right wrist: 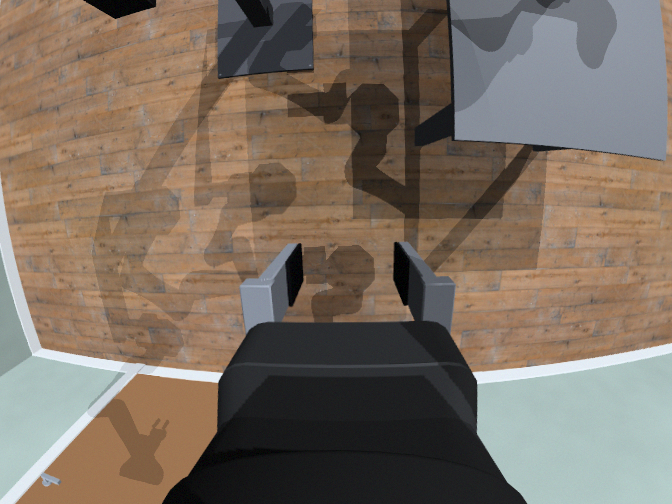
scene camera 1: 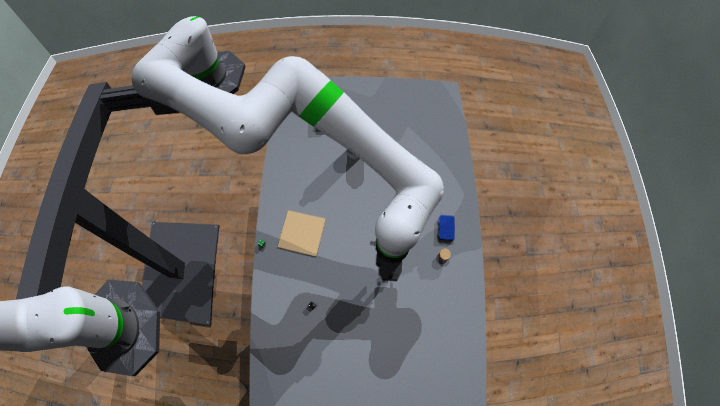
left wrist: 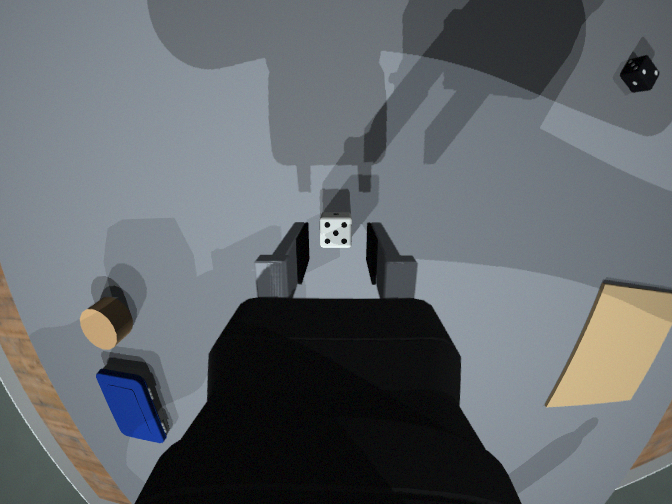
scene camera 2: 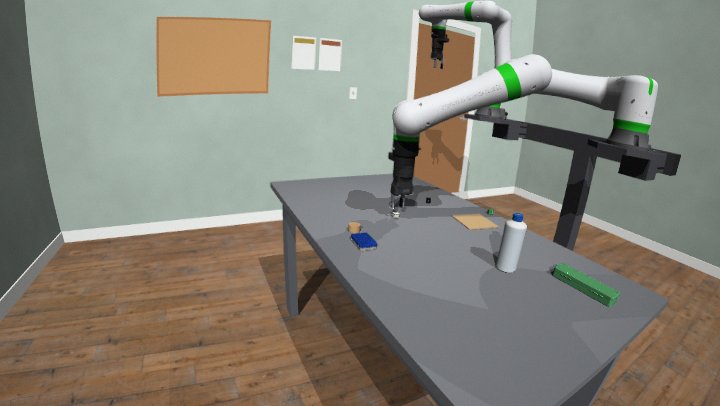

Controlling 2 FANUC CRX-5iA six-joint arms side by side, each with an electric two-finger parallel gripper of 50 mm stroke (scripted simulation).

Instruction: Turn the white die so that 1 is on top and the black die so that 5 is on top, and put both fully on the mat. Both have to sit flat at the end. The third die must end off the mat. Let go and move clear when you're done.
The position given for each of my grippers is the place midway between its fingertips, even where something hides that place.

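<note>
A tan mat (scene camera 1: 301,233) is present; the mat is out of frame in the right wrist view. A tan cylinder (left wrist: 107,322) is likewise present, and in the right wrist view the cylinder is out of frame. Also in the scene: a blue box (left wrist: 130,394) and a green box (scene camera 2: 606,295). Of the grippers, my left gripper (scene camera 2: 396,207) is visible in the left wrist view as well (left wrist: 337,241), and my right gripper (right wrist: 347,261) is visible too.
</note>
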